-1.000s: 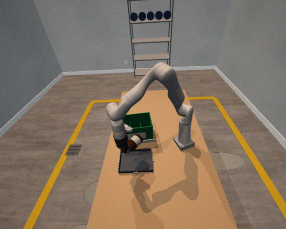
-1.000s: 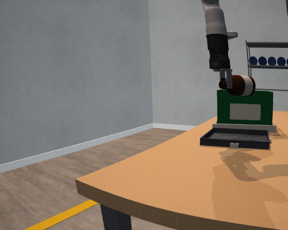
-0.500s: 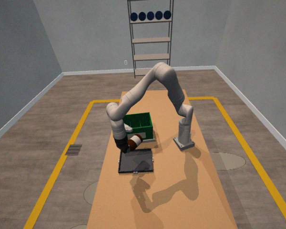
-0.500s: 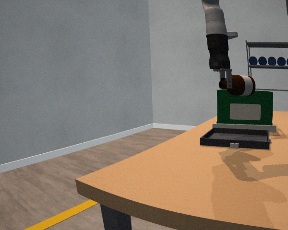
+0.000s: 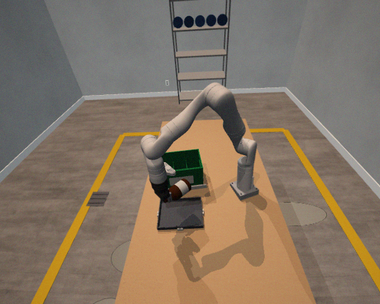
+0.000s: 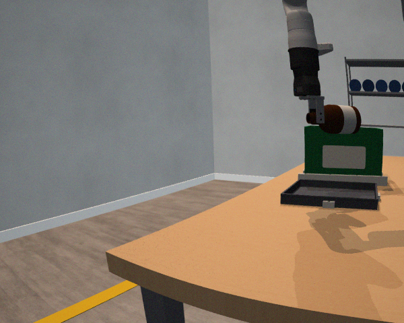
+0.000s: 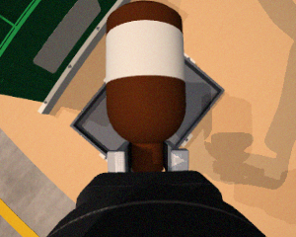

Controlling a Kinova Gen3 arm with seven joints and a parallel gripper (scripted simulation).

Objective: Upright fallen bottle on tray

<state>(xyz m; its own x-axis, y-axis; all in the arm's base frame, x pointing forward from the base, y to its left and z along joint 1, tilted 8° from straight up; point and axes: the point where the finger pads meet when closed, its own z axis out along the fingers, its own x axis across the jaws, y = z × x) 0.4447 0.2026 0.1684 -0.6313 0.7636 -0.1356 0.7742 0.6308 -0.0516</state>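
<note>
The brown bottle lies 40 mm behind my hand, 30 mm to the right of it and 10 mm below it. From my hand the other things lie so: green crate (60 mm behind, 300 mm to the right, 120 mm below); dark tray (50 mm behind, 30 mm to the right, 190 mm below).
</note>
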